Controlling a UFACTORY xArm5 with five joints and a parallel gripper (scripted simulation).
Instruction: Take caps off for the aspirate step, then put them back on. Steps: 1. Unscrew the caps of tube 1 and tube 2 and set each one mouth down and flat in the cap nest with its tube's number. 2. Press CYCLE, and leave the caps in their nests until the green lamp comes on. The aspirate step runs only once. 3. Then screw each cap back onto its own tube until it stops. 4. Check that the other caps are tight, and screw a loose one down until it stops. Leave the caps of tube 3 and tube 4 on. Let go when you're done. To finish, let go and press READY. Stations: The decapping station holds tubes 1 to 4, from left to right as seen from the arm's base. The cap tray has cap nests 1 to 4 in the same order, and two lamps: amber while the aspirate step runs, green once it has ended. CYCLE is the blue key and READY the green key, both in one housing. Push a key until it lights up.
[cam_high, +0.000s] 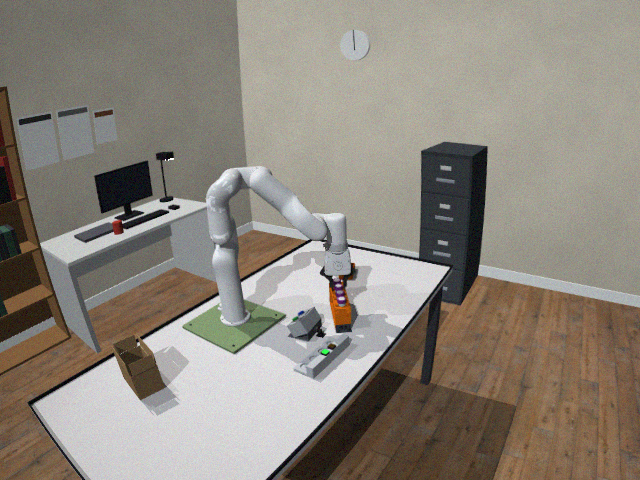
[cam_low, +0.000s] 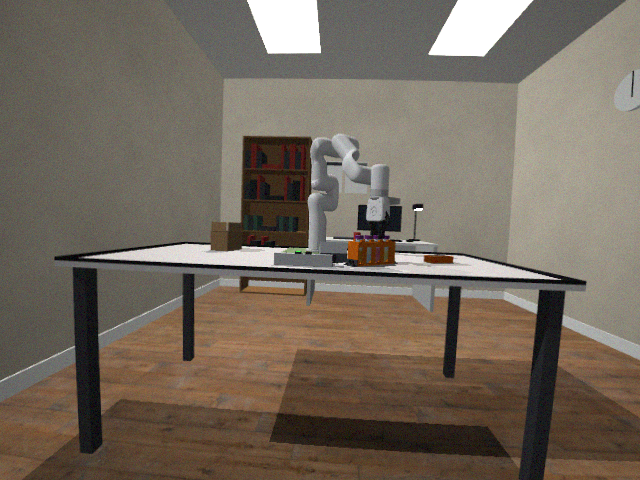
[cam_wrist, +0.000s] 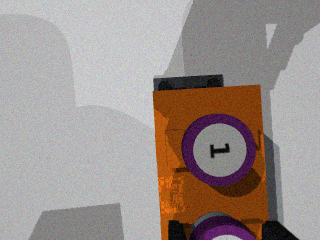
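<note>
Now: the purple cap marked 2 1 cm below my hand. Round my hand: purple cap marked 1 (4 cm to the left, 3 cm behind, 1 cm below); then cap 4 (8 cm to the right, 6 cm ahead, 1 cm below); then blue cycle key (17 cm to the right, 7 cm behind, 6 cm below).
</note>
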